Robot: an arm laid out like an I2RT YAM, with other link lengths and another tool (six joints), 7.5 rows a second.
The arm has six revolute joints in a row. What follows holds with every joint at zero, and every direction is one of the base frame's.
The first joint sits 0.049 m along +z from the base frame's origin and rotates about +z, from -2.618 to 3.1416 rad.
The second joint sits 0.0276 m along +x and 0.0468 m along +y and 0.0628 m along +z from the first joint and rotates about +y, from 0 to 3.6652 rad.
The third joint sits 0.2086 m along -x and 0.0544 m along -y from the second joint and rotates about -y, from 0 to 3.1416 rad.
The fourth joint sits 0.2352 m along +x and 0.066 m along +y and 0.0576 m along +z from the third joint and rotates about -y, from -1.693 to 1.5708 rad.
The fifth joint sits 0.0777 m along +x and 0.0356 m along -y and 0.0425 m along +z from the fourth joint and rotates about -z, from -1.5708 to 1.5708 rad.
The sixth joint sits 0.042 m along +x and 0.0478 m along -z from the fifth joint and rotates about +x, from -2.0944 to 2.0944 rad.
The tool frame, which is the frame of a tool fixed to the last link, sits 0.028 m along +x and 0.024 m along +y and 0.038 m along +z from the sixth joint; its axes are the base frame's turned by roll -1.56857, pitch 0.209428 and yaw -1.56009 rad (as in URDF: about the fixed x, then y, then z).
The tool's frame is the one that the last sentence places.
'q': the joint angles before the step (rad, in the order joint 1, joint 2, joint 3, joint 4, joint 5, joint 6). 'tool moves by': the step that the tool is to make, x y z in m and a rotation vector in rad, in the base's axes. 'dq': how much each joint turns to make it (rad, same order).
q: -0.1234 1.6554 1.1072 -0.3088 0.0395 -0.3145
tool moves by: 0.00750 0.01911 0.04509 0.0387 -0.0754 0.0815
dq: 0.0389 -0.0274 0.1202 -0.0767 -0.0629 0.0003
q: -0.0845 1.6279 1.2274 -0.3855 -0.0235 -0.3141
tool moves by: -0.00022 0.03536 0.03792 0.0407 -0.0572 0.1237
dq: 0.0774 -0.0137 0.1084 -0.0668 -0.0633 -0.0004
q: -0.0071 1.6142 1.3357 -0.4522 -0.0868 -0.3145
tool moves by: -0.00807 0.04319 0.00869 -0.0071 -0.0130 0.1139
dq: 0.1076 -0.0004 0.0305 -0.0191 0.0004 -0.0100
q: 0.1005 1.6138 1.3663 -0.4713 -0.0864 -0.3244
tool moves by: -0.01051 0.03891 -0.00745 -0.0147 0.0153 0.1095
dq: 0.0981 0.0176 -0.0012 0.0000 -0.0004 -0.0168
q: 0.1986 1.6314 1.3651 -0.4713 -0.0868 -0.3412
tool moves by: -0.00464 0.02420 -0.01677 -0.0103 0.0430 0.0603
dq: 0.0606 0.0435 -0.0008 0.0000 0.0004 0.0000
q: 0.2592 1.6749 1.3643 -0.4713 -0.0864 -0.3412
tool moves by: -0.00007 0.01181 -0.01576 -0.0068 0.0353 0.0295
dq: 0.0271 0.0439 0.0001 0.0080 -0.0038 0.0003
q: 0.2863 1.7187 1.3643 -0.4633 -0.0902 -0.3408
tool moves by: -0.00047 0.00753 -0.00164 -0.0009 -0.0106 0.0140
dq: 0.0187 0.0104 0.0008 0.0195 0.0061 0.0007
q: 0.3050 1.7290 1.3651 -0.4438 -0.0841 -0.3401
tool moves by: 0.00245 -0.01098 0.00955 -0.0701 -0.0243 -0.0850
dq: -0.0092 -0.0274 0.0191 -0.0439 0.1060 0.0034
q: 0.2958 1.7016 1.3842 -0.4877 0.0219 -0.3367
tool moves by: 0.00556 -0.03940 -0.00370 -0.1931 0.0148 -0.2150
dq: -0.0519 -0.0275 0.0053 -0.0988 0.2445 -0.0004
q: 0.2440 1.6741 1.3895 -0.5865 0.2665 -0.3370
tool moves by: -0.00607 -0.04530 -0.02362 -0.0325 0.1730 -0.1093
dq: -0.1088 0.0073 -0.0118 -0.1571 -0.0001 0.0011
